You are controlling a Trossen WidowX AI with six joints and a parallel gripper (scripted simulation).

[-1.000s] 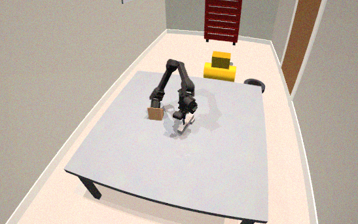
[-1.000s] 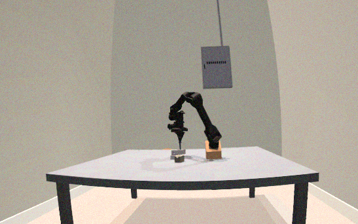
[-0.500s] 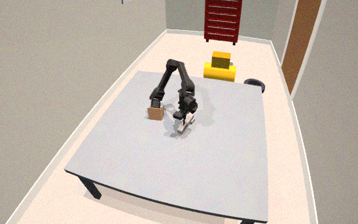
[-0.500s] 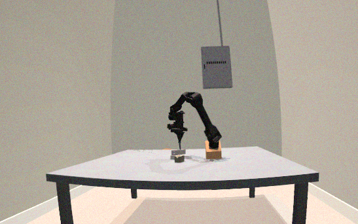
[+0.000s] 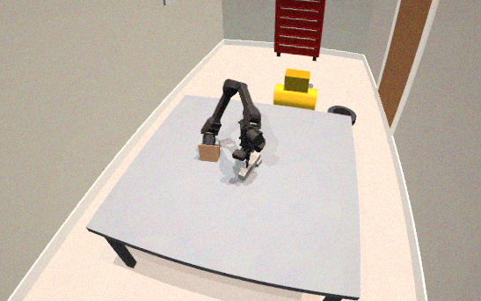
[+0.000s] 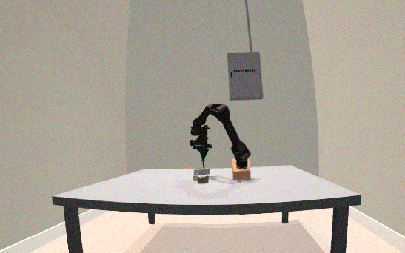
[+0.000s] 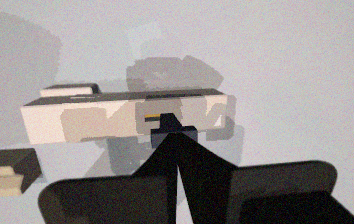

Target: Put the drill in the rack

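Right now the dark key is 30 mm below my gripper tip. Also, from my gripper tip: holder block 220 mm to the left, 100 mm below, 40 mm behind; drill 70 mm below, 60 mm to the left, 10 mm ahead.
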